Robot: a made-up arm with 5 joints.
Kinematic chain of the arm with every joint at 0, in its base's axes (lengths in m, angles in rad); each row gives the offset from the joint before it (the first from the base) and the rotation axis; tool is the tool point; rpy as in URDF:
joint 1: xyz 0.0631 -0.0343 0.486 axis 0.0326 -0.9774 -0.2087
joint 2: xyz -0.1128 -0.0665 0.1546 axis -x
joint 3: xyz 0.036 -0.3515 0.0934 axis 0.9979 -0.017 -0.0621
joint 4: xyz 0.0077 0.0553 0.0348 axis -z
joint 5: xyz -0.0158 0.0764 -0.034 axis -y
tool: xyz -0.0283 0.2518 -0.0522 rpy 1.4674 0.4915 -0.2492
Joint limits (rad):
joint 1: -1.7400..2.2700
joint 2: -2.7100..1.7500
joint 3: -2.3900..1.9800
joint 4: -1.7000..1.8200
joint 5: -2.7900..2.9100
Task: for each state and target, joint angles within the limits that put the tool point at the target. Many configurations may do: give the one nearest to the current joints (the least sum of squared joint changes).
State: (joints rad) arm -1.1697 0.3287 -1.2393 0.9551 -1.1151
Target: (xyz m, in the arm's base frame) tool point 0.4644 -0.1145 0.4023
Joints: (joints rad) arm -1.1212 0.9547 -0.5676 1.3998 -1.3249
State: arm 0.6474 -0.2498 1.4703 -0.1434 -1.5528
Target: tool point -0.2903 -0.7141 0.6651
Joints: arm 0.5618 -0.5030 1.8320 -0.0104 -1.6105
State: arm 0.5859 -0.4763 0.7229 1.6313 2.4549
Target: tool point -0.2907 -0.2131 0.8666
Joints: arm 1.1109 0.2943 0.7238 0.8578 2.5409
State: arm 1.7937 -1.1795 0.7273 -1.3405 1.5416
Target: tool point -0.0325 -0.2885 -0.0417
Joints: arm 2.0472 -0.6944 1.1648 -1.2079 1.6680
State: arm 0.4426 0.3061 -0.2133 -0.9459 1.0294
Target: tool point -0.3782 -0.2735 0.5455
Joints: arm 0.3485 0.2984 -0.3428 -1.2212 0.9741
